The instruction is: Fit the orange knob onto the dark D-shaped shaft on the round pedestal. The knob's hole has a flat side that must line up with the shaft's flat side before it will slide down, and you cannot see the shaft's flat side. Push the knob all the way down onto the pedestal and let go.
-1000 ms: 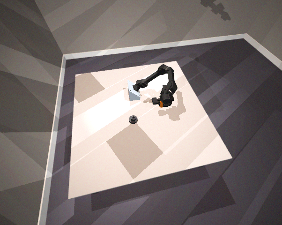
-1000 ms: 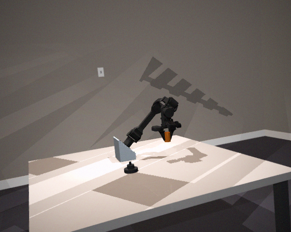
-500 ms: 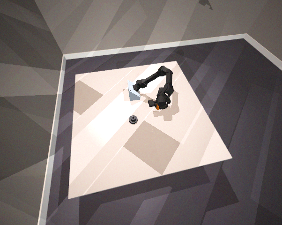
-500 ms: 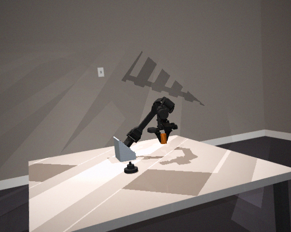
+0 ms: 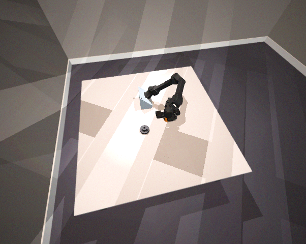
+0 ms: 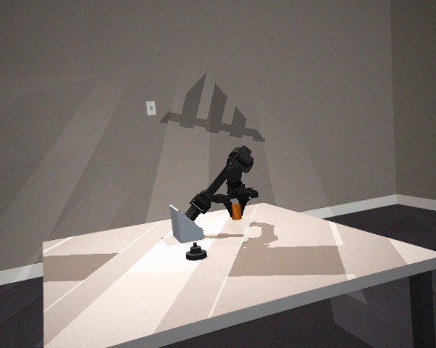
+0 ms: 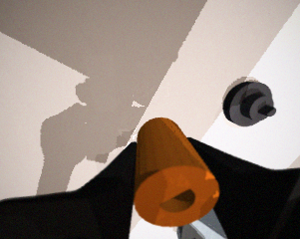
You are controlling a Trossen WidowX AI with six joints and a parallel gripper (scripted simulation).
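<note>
Now: gripper tip 190 mm to the left of the dark round pedestal, 100 mm above it and 20 mm past it. From my gripper tip the other things lie so: orange knob 20 mm above.
</note>
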